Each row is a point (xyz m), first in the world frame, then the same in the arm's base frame.
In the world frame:
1: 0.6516 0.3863 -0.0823
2: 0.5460 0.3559 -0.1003
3: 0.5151 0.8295 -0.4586
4: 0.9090 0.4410 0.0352
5: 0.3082 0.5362 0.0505
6: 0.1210 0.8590 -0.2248
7: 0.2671 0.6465 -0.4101
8: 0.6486 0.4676 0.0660
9: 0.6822 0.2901 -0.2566
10: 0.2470 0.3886 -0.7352
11: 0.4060 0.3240 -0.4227
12: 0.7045 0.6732 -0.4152
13: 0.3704 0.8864 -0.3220
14: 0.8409 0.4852 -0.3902
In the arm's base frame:
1: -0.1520 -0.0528 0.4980
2: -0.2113 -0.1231 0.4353
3: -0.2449 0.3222 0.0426
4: -0.0366 0.0948 0.7170
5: -0.5416 -0.0728 0.4219
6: -0.6758 0.1635 0.0461
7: -0.3852 0.0486 -0.0103
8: -0.2618 0.0069 0.6120
9: -0.0020 -0.1121 0.3773
10: -0.1328 -0.1653 -0.2616
11: -0.1429 -0.1834 0.0943
12: -0.0592 0.2569 0.1956
13: -0.4472 0.3013 0.0807
14: 0.1081 0.1422 0.3116

